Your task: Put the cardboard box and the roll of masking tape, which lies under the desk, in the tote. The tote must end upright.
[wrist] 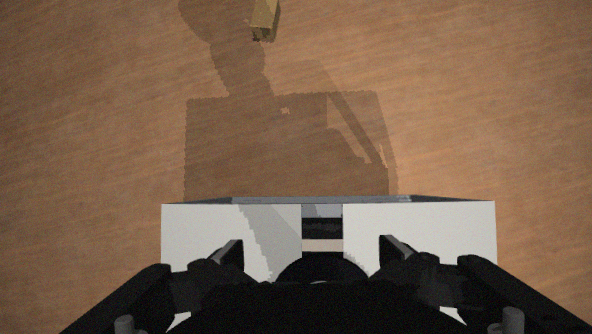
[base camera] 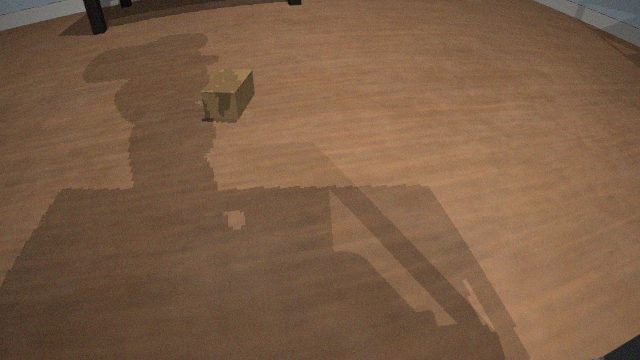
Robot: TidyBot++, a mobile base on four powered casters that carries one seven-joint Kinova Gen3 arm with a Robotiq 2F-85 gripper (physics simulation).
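Frame: origin at the arm's base, x ahead, y left, z up, level; centimetres.
Seen in the pictures: gripper, fingertip midpoint: [wrist: 310, 252].
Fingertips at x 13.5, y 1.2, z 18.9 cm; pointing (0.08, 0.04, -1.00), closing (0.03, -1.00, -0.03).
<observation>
A point is followed by its place in that frame.
A cardboard box [base camera: 228, 95] @[y 14.5, x 66.0, z -34.4 cm] [wrist: 265, 17] @[y 15.2, x 69.7, z -33.8 cm] lies on the floor ahead of the base, a little left of the middle in the base camera view and at the top edge of the wrist view, where part of it is cut off. My gripper [wrist: 310, 252] @[y 1.2, x 13.5, z 18.9 cm] is open, with its two fingers wide apart above the robot's own white base; it is well back from the box. The masking tape and the tote do not show in either view.
Dark legs [base camera: 96, 17] @[y 86.6, x 141.2, z -32.6 cm] of a piece of furniture stand at the far left and top of the base camera view. A wall with a pale skirting [base camera: 585, 20] @[y -174.8, x 194.2, z -38.6 cm] runs at the far right. The robot's shadow falls across the floor and partly over the box.
</observation>
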